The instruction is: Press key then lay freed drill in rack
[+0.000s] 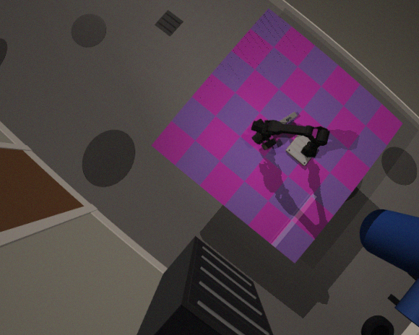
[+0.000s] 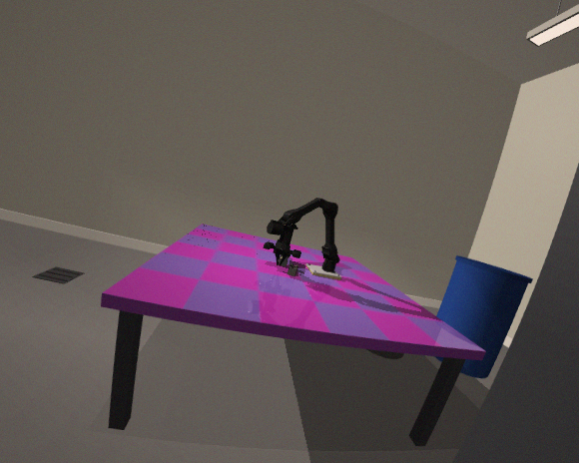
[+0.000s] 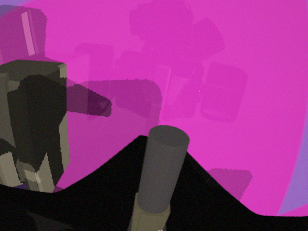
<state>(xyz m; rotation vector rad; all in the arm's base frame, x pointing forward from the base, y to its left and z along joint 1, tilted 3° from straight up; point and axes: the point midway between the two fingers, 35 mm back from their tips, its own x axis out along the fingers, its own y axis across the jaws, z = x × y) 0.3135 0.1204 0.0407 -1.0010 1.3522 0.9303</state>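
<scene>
Now: the dark block 7 cm behind my gripper tip and 2 cm to the left of it. Also, from my gripper tip: drill: 1 cm behind, 4 cm to the right, 3 cm above; then housing: 6 cm behind, 16 cm to the right, 2 cm above; then key: 7 cm behind, 19 cm to the right, 3 cm above.
</scene>
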